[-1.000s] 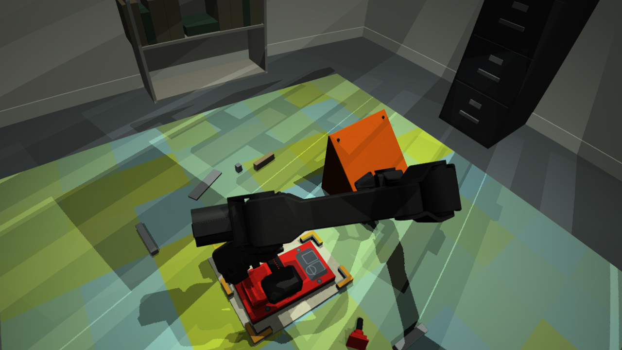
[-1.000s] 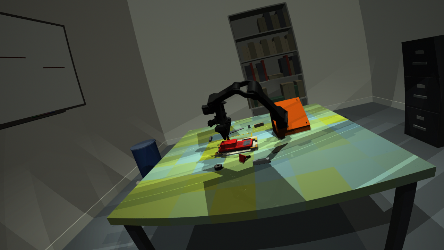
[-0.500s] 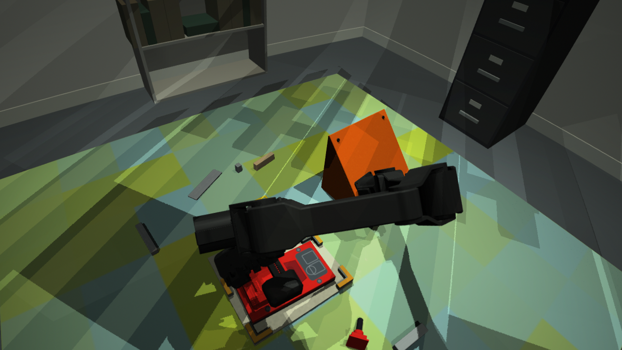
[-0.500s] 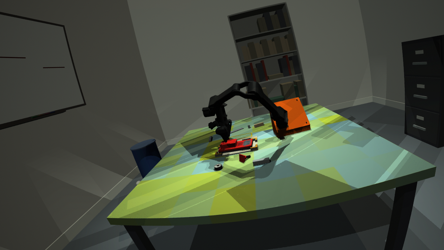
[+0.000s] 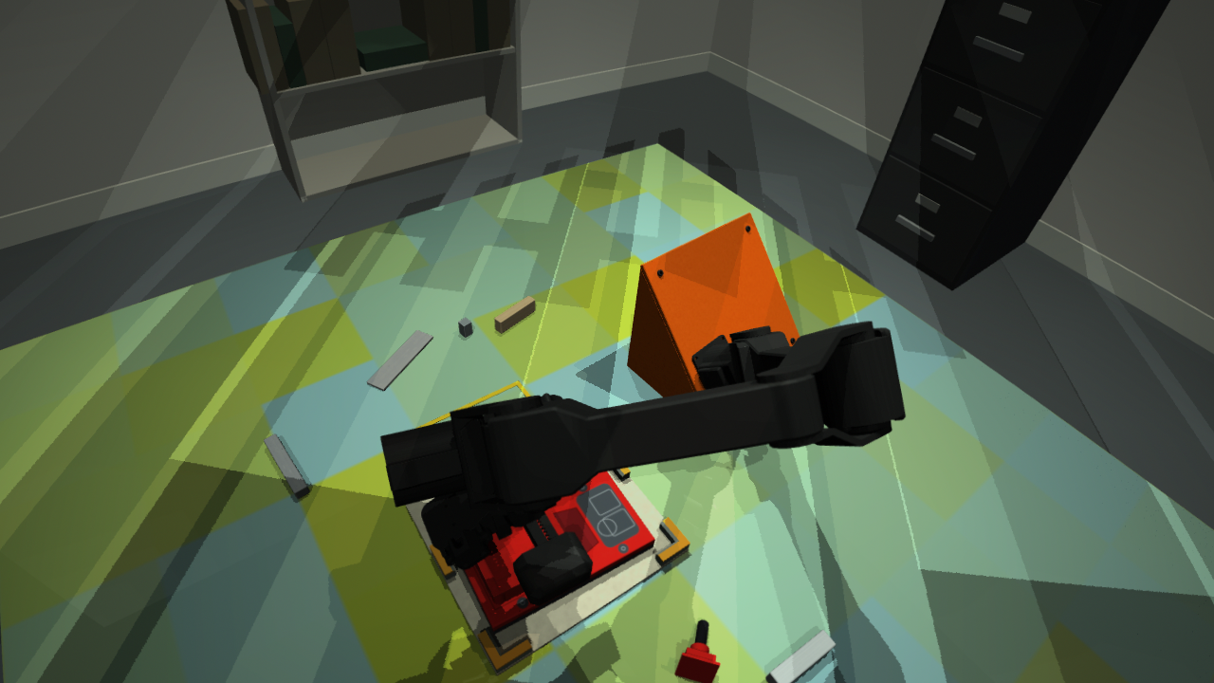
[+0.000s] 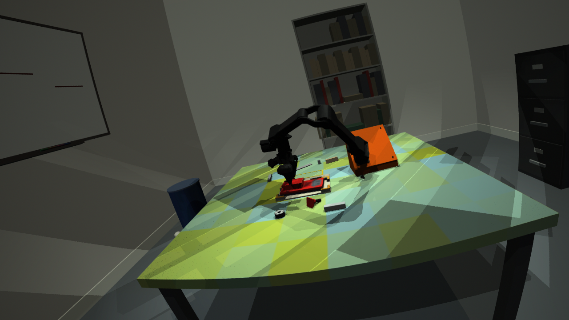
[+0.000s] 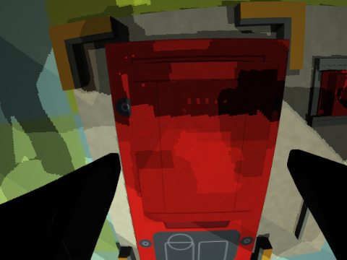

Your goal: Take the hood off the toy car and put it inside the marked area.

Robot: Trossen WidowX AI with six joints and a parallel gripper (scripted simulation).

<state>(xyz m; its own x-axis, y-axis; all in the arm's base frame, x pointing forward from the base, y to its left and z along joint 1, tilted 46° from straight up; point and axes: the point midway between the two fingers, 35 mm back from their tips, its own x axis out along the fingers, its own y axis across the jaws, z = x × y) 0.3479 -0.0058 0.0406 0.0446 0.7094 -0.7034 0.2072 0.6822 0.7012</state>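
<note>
The red hood lies 10 mm below my gripper tip. Round my gripper tip: small cube: 160 mm behind, 350 mm to the right, 40 mm below; tan block: 240 mm behind, 330 mm to the right, 40 mm below; black ring: 70 mm ahead, 230 mm to the left, 40 mm below.
</note>
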